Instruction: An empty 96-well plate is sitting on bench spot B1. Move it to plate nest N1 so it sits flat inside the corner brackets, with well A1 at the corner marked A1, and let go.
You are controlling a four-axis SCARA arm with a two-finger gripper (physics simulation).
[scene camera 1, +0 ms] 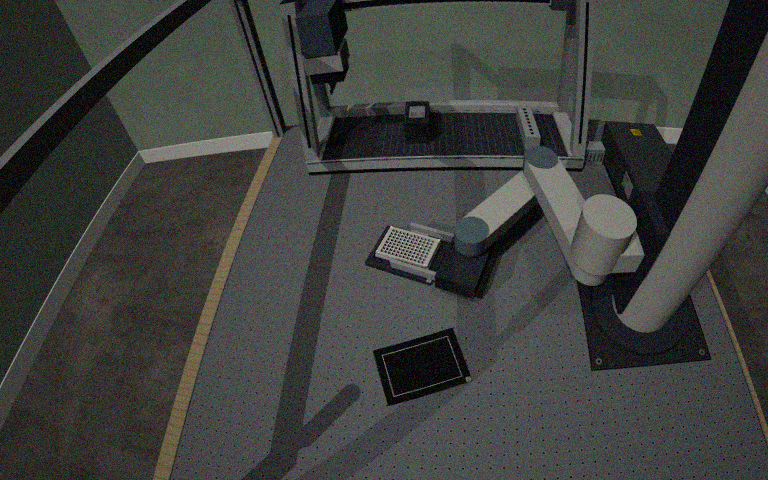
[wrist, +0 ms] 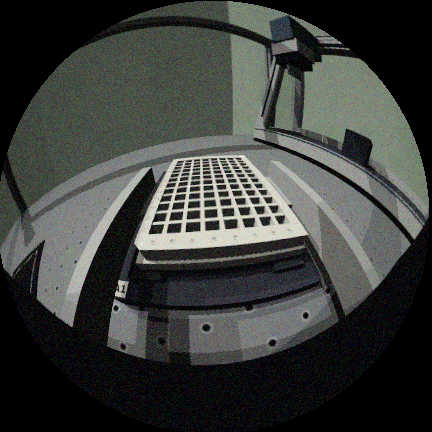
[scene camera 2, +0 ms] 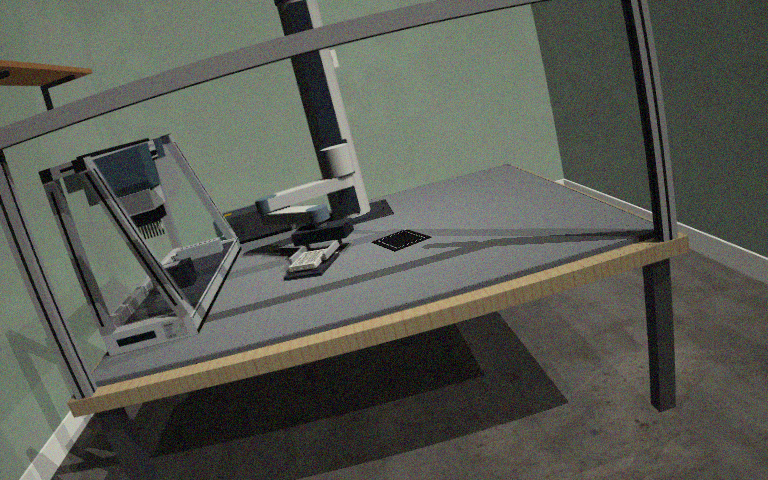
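Where they show: gripper, fingertip midpoint: (scene camera 1: 401, 244) (wrist: 211, 170) (scene camera 2: 307, 259); arm's base, link origin: (scene camera 1: 637, 307) (scene camera 2: 353, 218).
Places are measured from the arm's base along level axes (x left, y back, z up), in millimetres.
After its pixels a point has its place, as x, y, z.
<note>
The white 96-well plate (scene camera 1: 407, 247) @(-151, -544, 45) (scene camera 2: 312, 256) @(-144, -541, 46) (wrist: 220, 200) @(-147, -516, 44) is level over plate nest N1 (scene camera 1: 380, 262) @(-123, -605, 26) (scene camera 2: 295, 276) @(-201, -615, 22) (wrist: 225, 292) @(-128, -473, 25), a dark base, and very low on it. My gripper (scene camera 1: 402, 245) @(-160, -558, 45) (scene camera 2: 310, 258) @(-160, -558, 45) (wrist: 211, 170) @(-160, -558, 45) is shut on the plate, with one long finger along each long side. In the wrist view the nest's A1 label (wrist: 121, 288) @(-76, -493, 25) shows at the near left, just in front of the plate's near left corner. The plate's letters are too small to read. The corner brackets are mostly hidden, and I cannot tell whether the plate's underside is fully seated.
Bench spot B1, a black mat with a white outline (scene camera 1: 421, 367) @(129, -501, 15) (scene camera 2: 401, 240) @(126, -515, 15) (wrist: 30, 270) @(99, -545, 15), has no plate on it. A framed pipetting machine (scene camera 1: 419, 165) @(-450, -528, 32) (scene camera 2: 218, 285) @(-450, -529, 31) stands on the bench beyond the nest. The arm's column (scene camera 1: 685, 232) @(53, -53, 328) (scene camera 2: 351, 121) @(74, -23, 368) rises from its base plate.
</note>
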